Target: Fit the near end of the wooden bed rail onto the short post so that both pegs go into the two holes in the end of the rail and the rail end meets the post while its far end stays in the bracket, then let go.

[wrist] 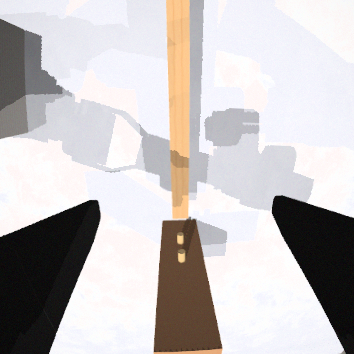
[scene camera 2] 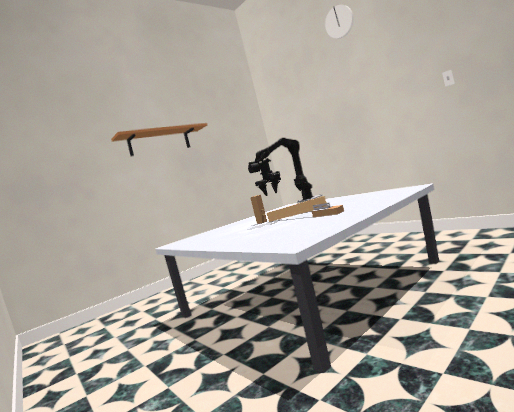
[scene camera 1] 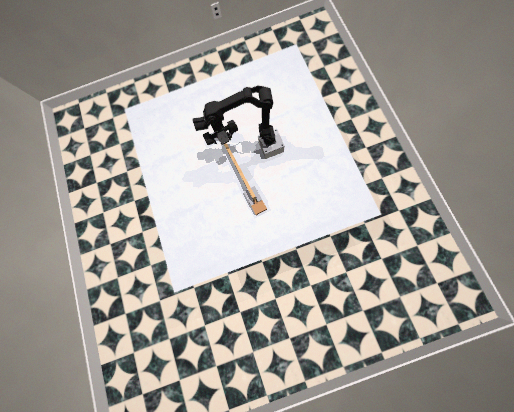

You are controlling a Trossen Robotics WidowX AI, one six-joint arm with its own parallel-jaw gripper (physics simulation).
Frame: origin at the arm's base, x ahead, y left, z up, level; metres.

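Seen in the pictures: gripper, fingertip midpoint: [wrist: 187, 206] [scene camera 2: 271, 194]; arm's base at its link origin: [scene camera 2: 308, 198] [scene camera 1: 269, 140].
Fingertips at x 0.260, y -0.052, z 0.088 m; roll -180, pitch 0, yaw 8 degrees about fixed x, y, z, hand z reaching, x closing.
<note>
Offsets run from my fingertips to a thing's top centre. "pt": to the spot under its first point. Level surfaces: height alone.
The wooden rail [scene camera 1: 240, 170] [scene camera 2: 295, 208] [wrist: 179, 100] lies low over the table, its far end at the grey bracket @(pt dx -0.055, dy +0.366, dz -0.110 m) [scene camera 1: 255, 199] [scene camera 2: 321, 206]. The short post @(pt dx +0.042, dy -0.121, dz -0.075 m) [scene camera 2: 257, 209] [wrist: 182, 305] stands upright at the rail's near end. In the wrist view, two pale pegs [wrist: 180, 238] [wrist: 181, 256] stick out of its dark face, uncovered, and the rail end shows just beyond the post, roughly in line with it. A small gap shows between rail and post in scene camera 2. My gripper [scene camera 1: 221, 134] [scene camera 2: 270, 193] [wrist: 187, 206] is open and empty above the post and near rail end, one finger on each side in the wrist view.
An orange-brown wooden block @(dx -0.052, dy +0.364, dz -0.132 m) [scene camera 1: 258, 208] [scene camera 2: 329, 211] is at the bracket end. The arm's grey base [scene camera 1: 272, 147] [wrist: 12, 75] stands beside the rail. All stand on the white table @(dz -0.168 m) [scene camera 1: 310, 190] [scene camera 2: 225, 242]. Shadows of the arm cross the rail and table.
</note>
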